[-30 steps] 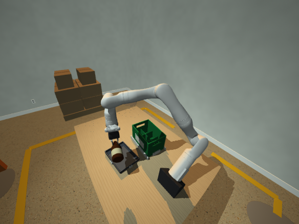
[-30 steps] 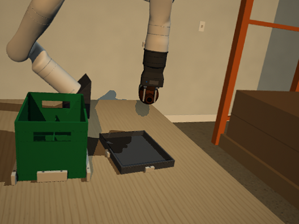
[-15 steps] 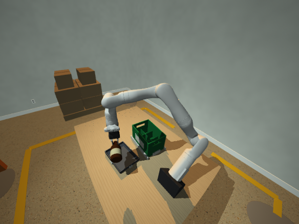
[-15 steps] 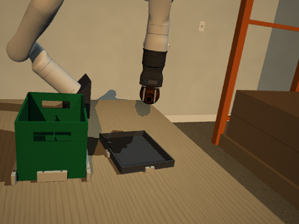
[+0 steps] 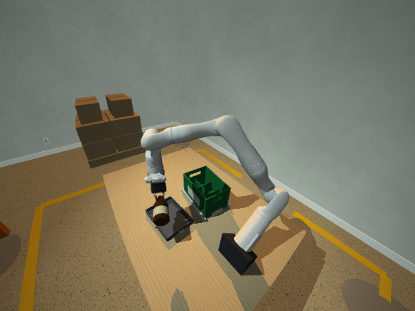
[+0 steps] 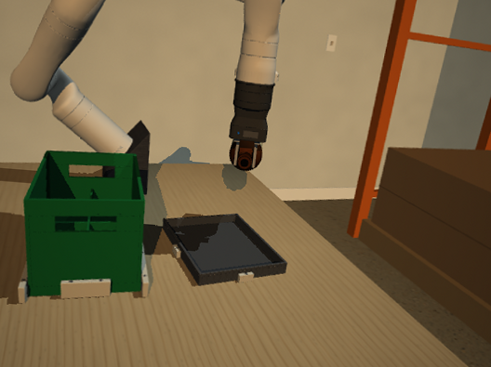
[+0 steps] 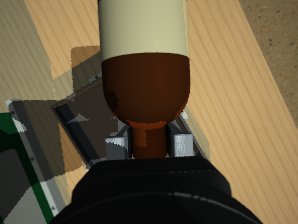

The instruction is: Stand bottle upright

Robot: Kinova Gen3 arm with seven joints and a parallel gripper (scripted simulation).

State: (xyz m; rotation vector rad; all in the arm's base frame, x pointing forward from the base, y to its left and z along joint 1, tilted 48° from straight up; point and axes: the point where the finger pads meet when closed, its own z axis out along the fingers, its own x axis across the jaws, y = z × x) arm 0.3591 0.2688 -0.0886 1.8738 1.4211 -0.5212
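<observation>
Right now my hand is 5 cm past the brown bottle, 2 cm to the right of it and 1 cm above it. From my hand the other things lie so: dark tray: 2 cm ahead, 4 cm to the right, 19 cm below; green crate: 4 cm ahead, 31 cm to the right, 12 cm below.
</observation>
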